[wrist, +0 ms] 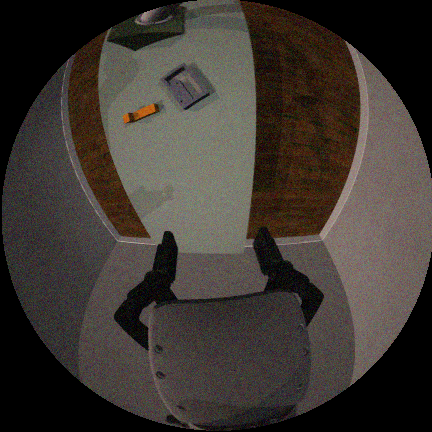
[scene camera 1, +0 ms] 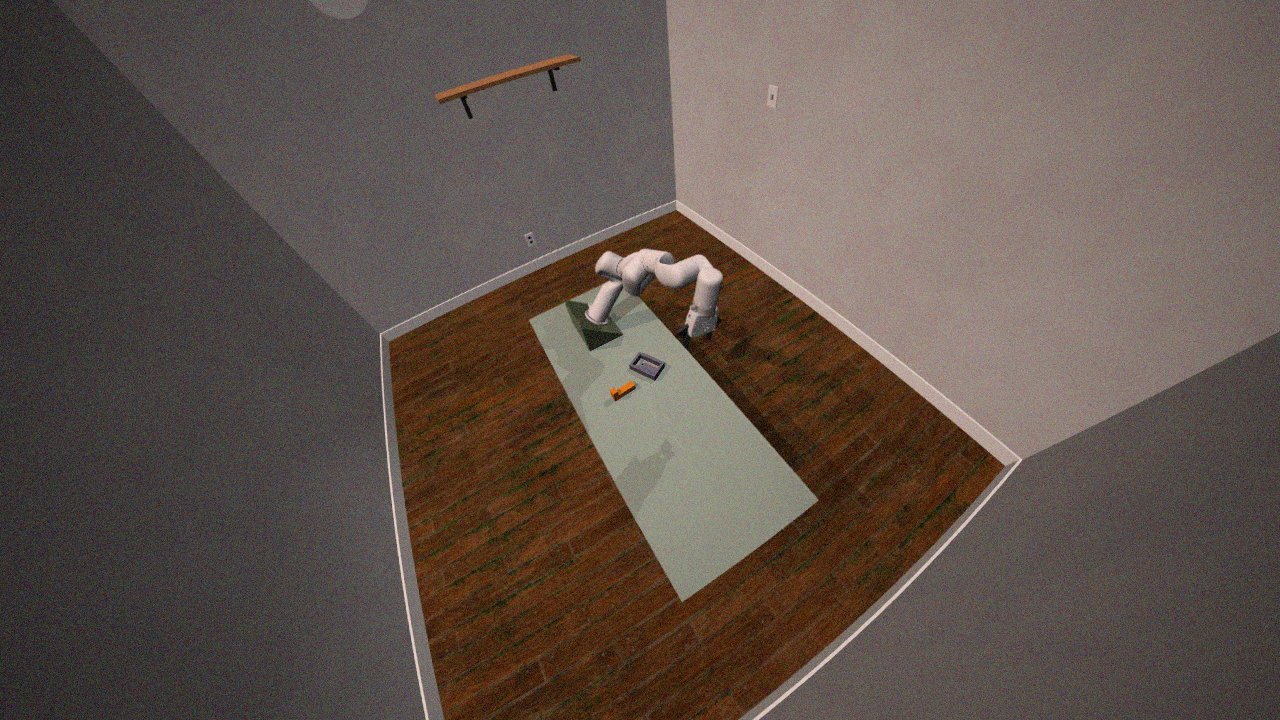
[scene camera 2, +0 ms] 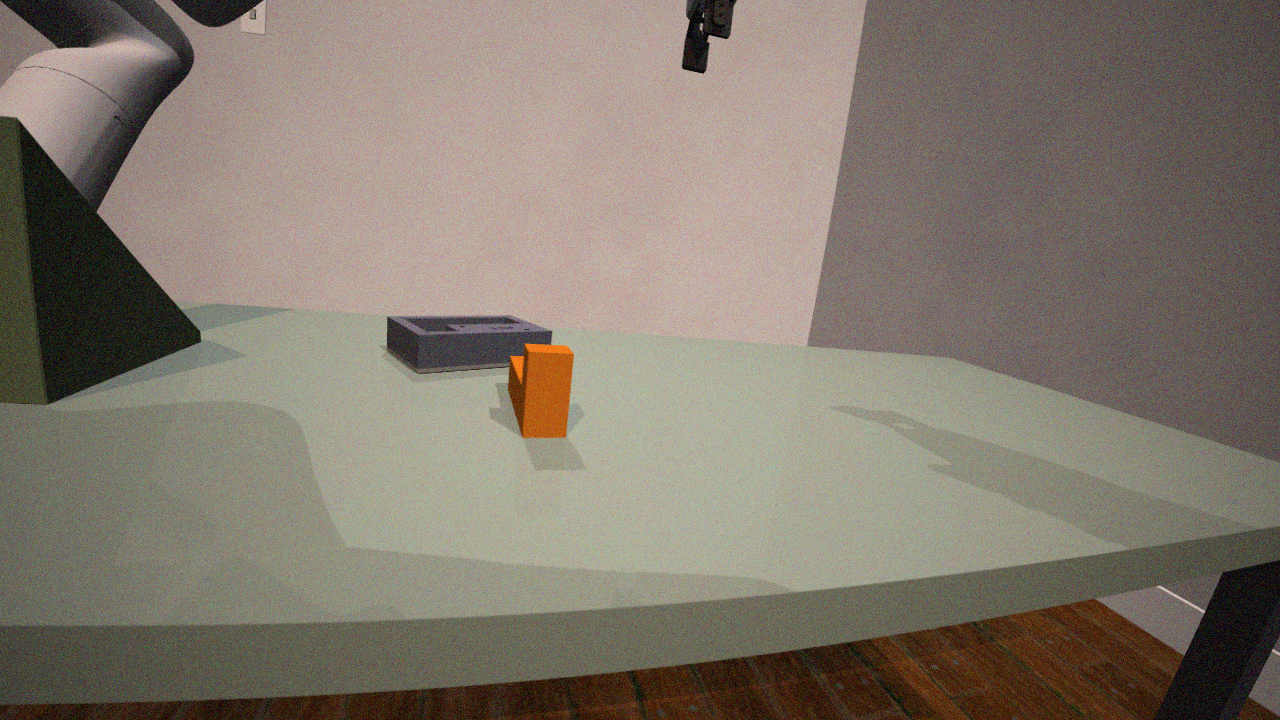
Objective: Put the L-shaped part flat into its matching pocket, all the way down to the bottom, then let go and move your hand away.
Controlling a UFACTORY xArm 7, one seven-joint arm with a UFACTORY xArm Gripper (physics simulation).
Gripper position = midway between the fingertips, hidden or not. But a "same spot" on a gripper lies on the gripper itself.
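My gripper is visible in scene camera 1, in scene camera 2 and in the wrist view (216, 237). On my gripper, (scene camera 2: 696, 48) and (scene camera 1: 707, 333) are the same spot.
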